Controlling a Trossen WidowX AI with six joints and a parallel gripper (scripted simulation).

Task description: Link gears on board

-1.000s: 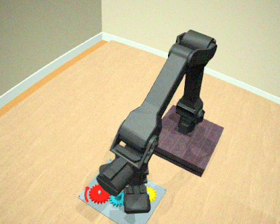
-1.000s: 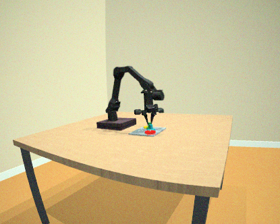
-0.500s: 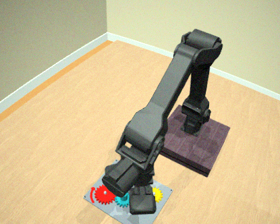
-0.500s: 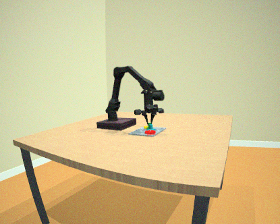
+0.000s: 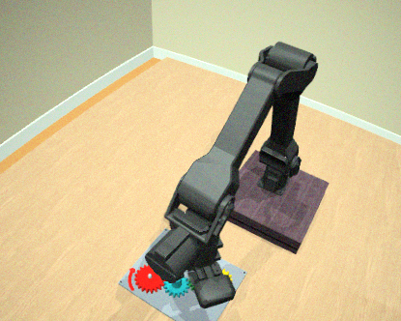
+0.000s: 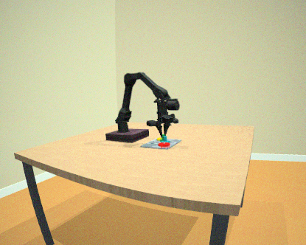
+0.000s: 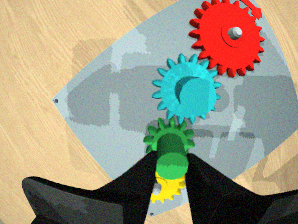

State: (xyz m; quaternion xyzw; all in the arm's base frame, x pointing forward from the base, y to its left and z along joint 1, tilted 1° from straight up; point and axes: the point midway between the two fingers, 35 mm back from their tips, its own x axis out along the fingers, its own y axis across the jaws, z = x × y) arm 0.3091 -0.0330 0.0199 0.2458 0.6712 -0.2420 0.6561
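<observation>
My gripper tip is 10 mm above the green gear. Round my gripper tip: yellow gear 30 mm behind, 30 mm to the left, 20 mm below; then teal gear 30 mm ahead, 30 mm to the right, 10 mm below; then red gear 40 mm ahead, 90 mm to the right, 20 mm below.
</observation>
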